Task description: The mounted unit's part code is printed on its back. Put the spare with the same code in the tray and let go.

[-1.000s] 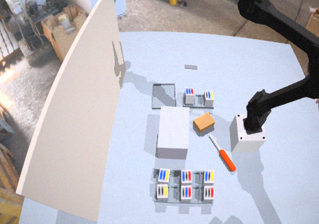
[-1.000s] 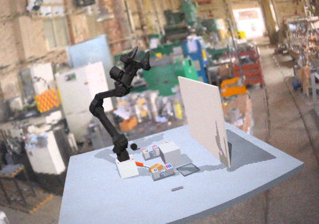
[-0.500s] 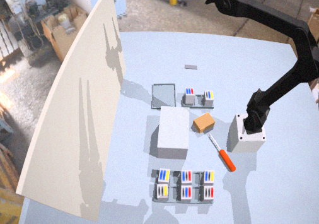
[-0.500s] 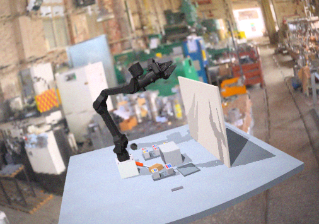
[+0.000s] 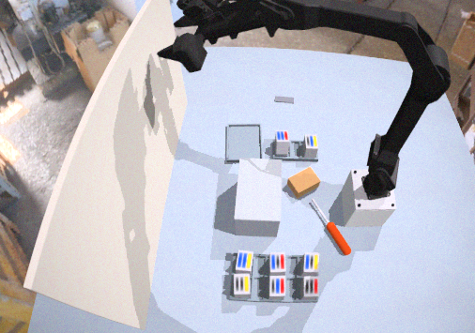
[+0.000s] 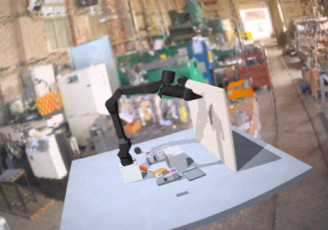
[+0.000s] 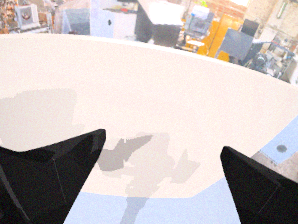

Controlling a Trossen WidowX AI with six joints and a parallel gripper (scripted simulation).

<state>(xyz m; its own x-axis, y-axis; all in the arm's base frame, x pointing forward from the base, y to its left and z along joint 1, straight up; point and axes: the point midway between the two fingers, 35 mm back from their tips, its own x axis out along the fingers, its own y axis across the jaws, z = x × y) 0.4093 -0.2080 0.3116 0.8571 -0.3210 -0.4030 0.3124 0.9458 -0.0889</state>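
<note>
Now: the grey spare block 240 mm behind my gripper tip, 410 mm to the left of it and 360 mm below it. Also, from my gripper tip: beige panel: 80 mm ahead, 130 mm to the left, 180 mm below; dark grey tray: 150 mm behind, 30 mm to the right, 400 mm below; mounted unit: 160 mm behind, 180 mm to the left, 350 mm below.
</note>
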